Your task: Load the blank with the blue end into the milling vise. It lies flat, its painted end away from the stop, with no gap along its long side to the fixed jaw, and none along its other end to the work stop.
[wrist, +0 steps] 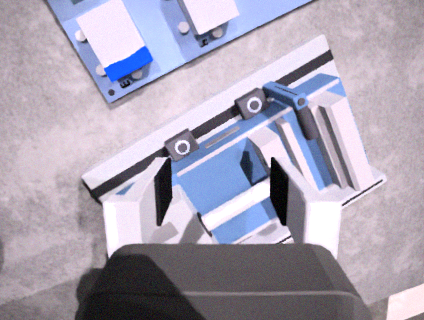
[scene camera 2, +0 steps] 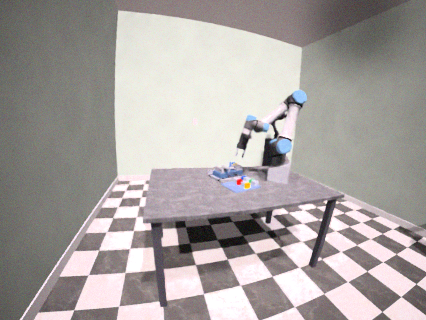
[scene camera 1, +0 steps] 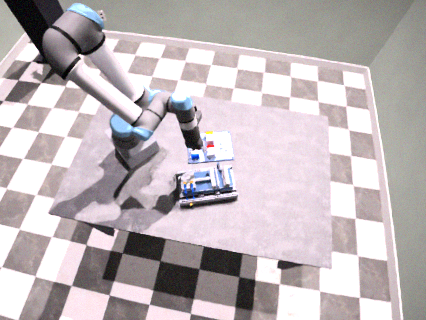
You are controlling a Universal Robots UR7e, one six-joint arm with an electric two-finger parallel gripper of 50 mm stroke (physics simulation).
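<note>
The blank with the blue end lies flat on a blue tray, between small round pegs near a tray corner. The milling vise stands beside the tray. Its light jaws and a blue stop arm with a dark grey pin show at the right in the wrist view; no blank shows between the jaws. My gripper is open and empty, high above the table. In the wrist view its fingers partly hide the vise's left block and a jaw.
A second white blank lies on the tray beside the blue-ended one. Red, yellow and green ends show on the tray. Blue levers stand on the vise's block. Two dark clamps sit along the vise's edge.
</note>
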